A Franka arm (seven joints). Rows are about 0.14 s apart.
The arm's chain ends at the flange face. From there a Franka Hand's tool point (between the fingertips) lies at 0.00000 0.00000 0.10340 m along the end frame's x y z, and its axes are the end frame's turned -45 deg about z.
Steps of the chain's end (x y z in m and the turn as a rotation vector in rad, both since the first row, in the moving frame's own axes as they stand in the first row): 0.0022, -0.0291, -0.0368, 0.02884, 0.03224, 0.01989; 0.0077, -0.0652, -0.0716, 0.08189, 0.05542, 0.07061; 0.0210, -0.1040, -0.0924, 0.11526, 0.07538, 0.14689; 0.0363, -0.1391, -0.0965, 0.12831, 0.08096, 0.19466; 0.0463, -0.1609, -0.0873, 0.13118, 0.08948, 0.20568; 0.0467, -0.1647, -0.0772, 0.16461, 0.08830, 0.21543; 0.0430, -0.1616, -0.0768, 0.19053, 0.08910, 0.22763
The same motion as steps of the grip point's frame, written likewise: 0.0266, -0.0187, -0.0369, -0.00240, 0.04319, 0.01989; 0.0616, -0.0422, -0.0721, 0.01872, 0.09709, 0.07061; 0.1024, -0.0606, -0.0934, 0.02820, 0.13480, 0.14689; 0.1395, -0.0746, -0.0977, 0.03348, 0.14798, 0.19466; 0.1628, -0.0824, -0.0886, 0.02949, 0.15603, 0.20568; 0.1683, -0.0870, -0.0790, 0.05396, 0.17883, 0.21543; 0.1656, -0.0889, -0.0791, 0.07172, 0.19773, 0.22763
